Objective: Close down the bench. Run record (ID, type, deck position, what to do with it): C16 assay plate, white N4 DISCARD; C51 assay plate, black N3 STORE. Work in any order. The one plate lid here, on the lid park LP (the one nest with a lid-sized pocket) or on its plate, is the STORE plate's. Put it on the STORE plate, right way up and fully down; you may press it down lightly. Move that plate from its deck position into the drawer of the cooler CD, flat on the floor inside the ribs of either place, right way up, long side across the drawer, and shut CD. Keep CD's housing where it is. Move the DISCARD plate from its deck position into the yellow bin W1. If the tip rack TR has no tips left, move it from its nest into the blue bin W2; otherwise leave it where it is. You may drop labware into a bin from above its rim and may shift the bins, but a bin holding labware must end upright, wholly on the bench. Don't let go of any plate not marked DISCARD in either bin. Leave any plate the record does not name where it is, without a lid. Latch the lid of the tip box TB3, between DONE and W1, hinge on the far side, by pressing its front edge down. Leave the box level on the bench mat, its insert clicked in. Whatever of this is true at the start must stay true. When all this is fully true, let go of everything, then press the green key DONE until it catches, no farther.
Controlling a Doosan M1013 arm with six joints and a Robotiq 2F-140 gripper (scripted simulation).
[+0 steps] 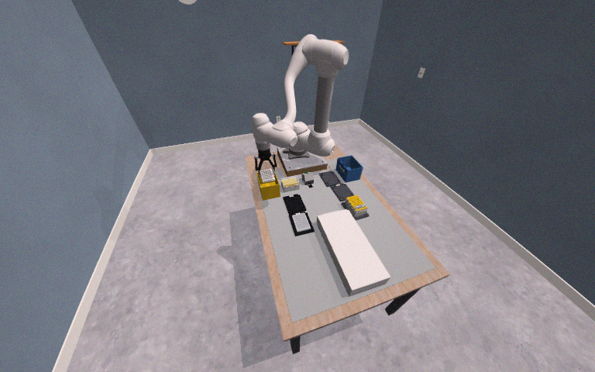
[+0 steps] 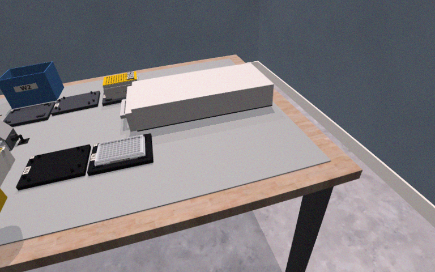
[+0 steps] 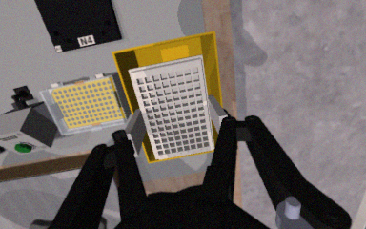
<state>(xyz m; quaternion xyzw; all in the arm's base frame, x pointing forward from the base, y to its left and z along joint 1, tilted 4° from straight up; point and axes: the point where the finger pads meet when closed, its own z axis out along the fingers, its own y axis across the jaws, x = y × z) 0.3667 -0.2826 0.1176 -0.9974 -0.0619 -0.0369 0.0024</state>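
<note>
My gripper is now 20 mm above the white plate. The rest, counted from my hand: yellow bin W1: 130 mm below; green DONE key: 80 mm behind, 300 mm to the left, 100 mm below; black nest: 170 mm ahead, 160 mm to the left, 160 mm below.
</note>
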